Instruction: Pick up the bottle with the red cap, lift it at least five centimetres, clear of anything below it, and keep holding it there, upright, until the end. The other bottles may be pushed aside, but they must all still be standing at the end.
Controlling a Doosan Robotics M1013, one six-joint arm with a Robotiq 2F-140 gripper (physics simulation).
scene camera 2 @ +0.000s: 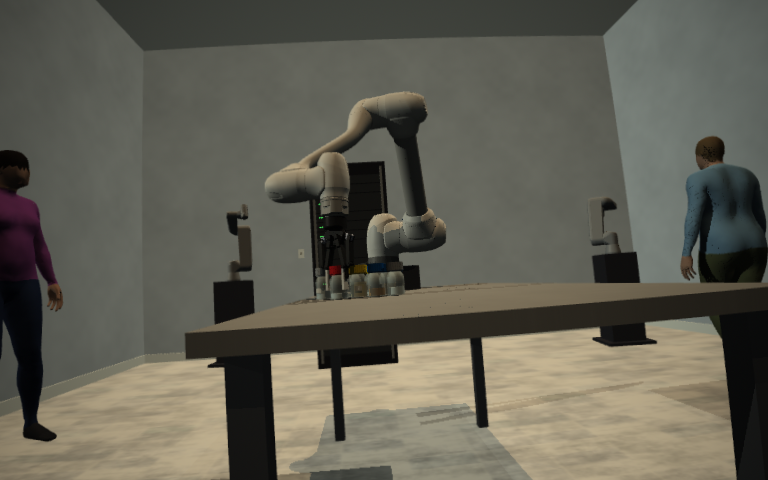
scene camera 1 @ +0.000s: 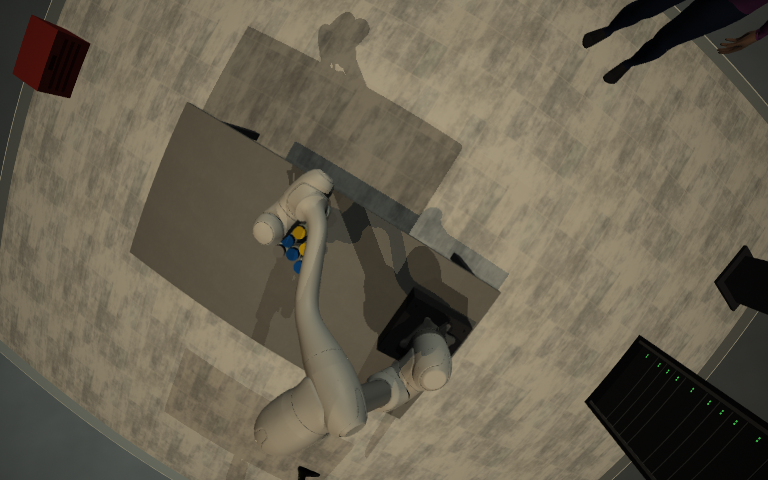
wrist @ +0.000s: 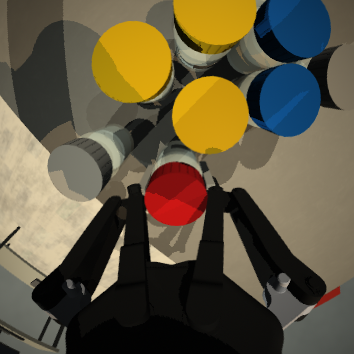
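Observation:
The bottle with the red cap stands upright, its base level with the other bottles on the table in scene camera 2; no gap under it can be made out. My gripper points down and is shut on this bottle, one finger at each side. The arm hides both in scene camera 1. Yellow-capped bottles, blue-capped bottles and grey-capped bottles stand upright close by. The nearest yellow cap is just beyond the red one.
The bottles stand on a brown table. A grey-capped bottle is near the left finger in the wrist view. The arm's black base plate is at the table's other end. A dark rack and people stand away from the table.

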